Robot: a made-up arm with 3 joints.
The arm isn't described. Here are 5 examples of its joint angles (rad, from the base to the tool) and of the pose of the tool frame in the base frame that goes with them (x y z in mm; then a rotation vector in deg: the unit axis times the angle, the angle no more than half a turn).
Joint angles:
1: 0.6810 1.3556 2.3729
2: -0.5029 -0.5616 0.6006
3: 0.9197 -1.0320 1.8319
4: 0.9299 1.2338 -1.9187
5: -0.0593 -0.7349 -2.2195
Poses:
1: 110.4 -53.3 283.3 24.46 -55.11 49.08
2: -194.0 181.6 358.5 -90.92 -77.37 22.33
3: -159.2 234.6 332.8 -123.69 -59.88 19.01
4: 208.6 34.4 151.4 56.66 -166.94 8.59
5: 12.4 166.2 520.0 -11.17 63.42 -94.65
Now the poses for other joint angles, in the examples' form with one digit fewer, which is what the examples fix.
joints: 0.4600 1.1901 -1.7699
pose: 261 126 197 -89.3 147.1 -22.2
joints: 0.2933 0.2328 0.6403
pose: 1 226 495 -75.8 -7.3 25.9
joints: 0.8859 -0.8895 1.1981
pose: -117 290 356 -111.0 -37.9 -13.8
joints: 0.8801 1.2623 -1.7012
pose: 232 63 163 -60.2 161.3 -1.5
